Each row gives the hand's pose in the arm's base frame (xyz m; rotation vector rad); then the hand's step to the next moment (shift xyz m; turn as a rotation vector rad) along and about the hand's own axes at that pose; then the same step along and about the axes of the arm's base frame.
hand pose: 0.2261 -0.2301 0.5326 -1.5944 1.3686 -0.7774
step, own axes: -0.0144 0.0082 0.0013 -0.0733 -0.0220 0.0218
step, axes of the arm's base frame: -0.0053 0.0142 -0.0068 0.0140 0.0766 0.0163
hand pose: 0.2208 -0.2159 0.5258 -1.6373 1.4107 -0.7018
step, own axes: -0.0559 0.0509 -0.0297 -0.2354 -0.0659 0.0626
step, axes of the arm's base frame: -0.0621 0.0468 -0.0235 0.0364 0.2442 0.0519
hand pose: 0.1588 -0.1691 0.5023 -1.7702 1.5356 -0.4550
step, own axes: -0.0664 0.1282 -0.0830 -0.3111 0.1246 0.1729
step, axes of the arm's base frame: -0.1606 0.0371 -0.0240 -0.0371 0.3466 -0.1438
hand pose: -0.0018 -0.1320 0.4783 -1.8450 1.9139 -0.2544
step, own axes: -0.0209 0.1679 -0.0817 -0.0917 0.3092 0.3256
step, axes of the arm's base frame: -0.1869 0.0189 0.0013 -0.1308 0.1747 -0.4030
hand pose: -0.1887 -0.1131 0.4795 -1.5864 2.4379 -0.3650
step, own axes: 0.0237 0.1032 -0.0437 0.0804 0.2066 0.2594
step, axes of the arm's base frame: -0.1120 0.0226 0.0077 -0.1310 -0.0169 -0.3146
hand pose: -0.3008 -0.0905 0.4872 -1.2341 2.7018 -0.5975
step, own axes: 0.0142 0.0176 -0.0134 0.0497 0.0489 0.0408
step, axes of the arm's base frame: -0.0253 0.0039 0.0062 -0.0567 -0.0206 -0.0537
